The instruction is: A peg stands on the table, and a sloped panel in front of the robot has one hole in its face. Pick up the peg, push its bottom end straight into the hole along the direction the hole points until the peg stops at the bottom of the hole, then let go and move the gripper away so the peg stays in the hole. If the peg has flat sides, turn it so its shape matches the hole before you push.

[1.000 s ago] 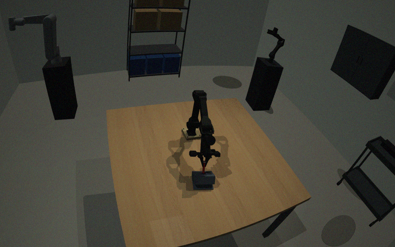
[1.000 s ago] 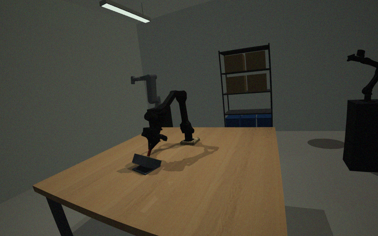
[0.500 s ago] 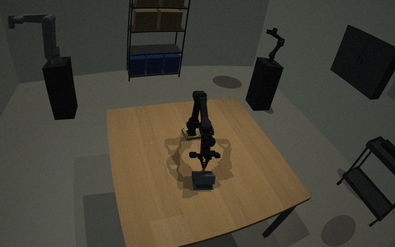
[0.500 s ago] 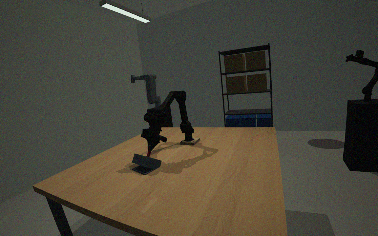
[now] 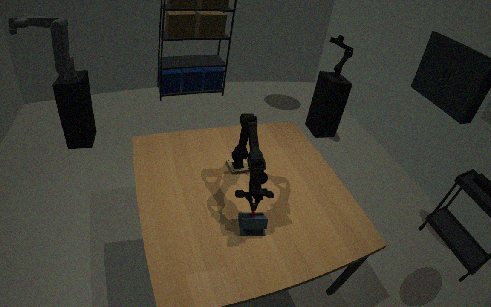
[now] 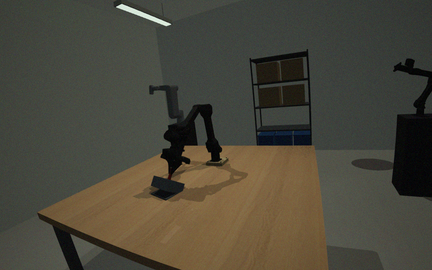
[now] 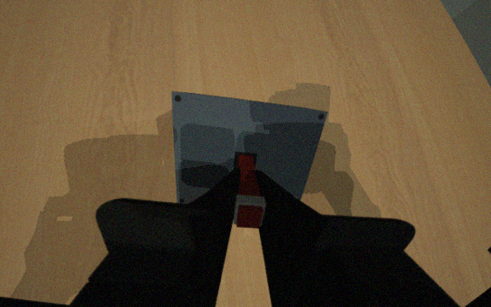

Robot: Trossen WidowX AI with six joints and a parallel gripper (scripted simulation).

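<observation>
Right now the sloped panel is 5 cm below my gripper tip and 3 cm ahead of it. The rest, counted from my gripper tip: red square-sided peg: 1 cm behind, 1 cm above.
</observation>
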